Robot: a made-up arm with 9 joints. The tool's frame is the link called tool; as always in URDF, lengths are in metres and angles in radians.
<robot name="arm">
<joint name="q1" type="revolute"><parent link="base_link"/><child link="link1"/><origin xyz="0.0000 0.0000 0.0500" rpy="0.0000 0.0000 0.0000"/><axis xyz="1 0 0"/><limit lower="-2.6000" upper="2.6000"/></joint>
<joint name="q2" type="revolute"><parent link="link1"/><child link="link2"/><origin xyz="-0.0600 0.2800 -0.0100" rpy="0.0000 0.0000 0.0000"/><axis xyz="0 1 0"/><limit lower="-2.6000" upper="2.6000"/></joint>
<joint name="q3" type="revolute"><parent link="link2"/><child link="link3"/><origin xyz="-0.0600 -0.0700 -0.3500" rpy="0.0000 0.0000 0.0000"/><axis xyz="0 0 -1"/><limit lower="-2.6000" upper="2.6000"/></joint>
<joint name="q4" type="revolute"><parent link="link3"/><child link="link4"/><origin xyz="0.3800 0.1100 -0.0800" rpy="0.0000 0.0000 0.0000"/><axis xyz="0 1 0"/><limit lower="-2.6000" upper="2.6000"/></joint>
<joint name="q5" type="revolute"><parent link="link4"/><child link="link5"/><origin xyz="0.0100 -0.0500 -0.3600" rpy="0.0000 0.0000 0.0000"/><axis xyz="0 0 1"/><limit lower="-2.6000" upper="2.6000"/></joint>
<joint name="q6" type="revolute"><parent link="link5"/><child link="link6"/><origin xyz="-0.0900 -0.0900 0.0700" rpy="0.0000 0.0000 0.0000"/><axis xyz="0 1 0"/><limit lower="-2.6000" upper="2.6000"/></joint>
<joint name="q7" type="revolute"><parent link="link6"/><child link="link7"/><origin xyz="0.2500 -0.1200 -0.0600" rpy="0.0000 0.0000 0.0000"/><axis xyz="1 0 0"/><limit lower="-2.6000" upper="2.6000"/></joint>
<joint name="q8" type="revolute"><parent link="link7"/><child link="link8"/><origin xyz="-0.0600 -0.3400 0.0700" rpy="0.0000 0.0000 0.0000"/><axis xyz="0 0 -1"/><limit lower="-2.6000" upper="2.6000"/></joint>
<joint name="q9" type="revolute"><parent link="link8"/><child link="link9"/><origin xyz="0.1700 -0.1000 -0.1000" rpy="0.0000 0.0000 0.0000"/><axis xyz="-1 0 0"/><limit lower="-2.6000" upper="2.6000"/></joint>
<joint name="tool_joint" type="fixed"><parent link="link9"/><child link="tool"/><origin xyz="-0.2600 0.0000 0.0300" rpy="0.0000 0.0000 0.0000"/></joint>
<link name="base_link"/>
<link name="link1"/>
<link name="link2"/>
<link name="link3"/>
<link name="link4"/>
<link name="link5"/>
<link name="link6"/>
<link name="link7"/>
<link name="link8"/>
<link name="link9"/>
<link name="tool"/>
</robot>
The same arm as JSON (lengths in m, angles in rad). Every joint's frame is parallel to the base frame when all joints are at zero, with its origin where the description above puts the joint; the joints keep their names.
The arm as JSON. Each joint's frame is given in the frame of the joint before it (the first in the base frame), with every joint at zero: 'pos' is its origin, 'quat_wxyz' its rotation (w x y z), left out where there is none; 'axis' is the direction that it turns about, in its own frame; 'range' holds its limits. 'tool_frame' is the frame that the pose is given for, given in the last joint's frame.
{
  "length_unit": "m",
  "angle_unit": "rad",
  "joints": [
    {
      "joint": "q1",
      "pos": [
        0.0,
        0.0,
        0.05
      ],
      "axis": "+x",
      "range": [
        -2.6,
        2.6
      ]
    },
    {
      "joint": "q2",
      "pos": [
        -0.06,
        0.28,
        -0.01
      ],
      "axis": "+y",
      "range": [
        -2.6,
        2.6
      ]
    },
    {
      "joint": "q3",
      "pos": [
        -0.06,
        -0.07,
        -0.35
      ],
      "axis": "-z",
      "range": [
        -2.6,
        2.6
      ]
    },
    {
      "joint": "q4",
      "pos": [
        0.38,
        0.11,
        -0.08
      ],
      "axis": "+y",
      "range": [
        -2.6,
        2.6
      ]
    },
    {
      "joint": "q5",
      "pos": [
        0.01,
        -0.05,
        -0.36
      ],
      "axis": "+z",
      "range": [
        -2.6,
        2.6
      ]
    },
    {
      "joint": "q6",
      "pos": [
        -0.09,
        -0.09,
        0.07
      ],
      "axis": "+y",
      "range": [
        -2.6,
        2.6
      ]
    },
    {
      "joint": "q7",
      "pos": [
        0.25,
        -0.12,
        -0.06
      ],
      "axis": "+x",
      "range": [
        -2.6,
        2.6
      ]
    },
    {
      "joint": "q8",
      "pos": [
        -0.06,
        -0.34,
        0.07
      ],
      "axis": "-z",
      "range": [
        -2.6,
        2.6
      ]
    },
    {
      "joint": "q9",
      "pos": [
        0.17,
        -0.1,
        -0.1
      ],
      "axis": "-x",
      "range": [
        -2.6,
        2.6
      ]
    }
  ],
  "tool_frame": {
    "pos": [
      -0.26,
      0.0,
      0.03
    ]
  }
}

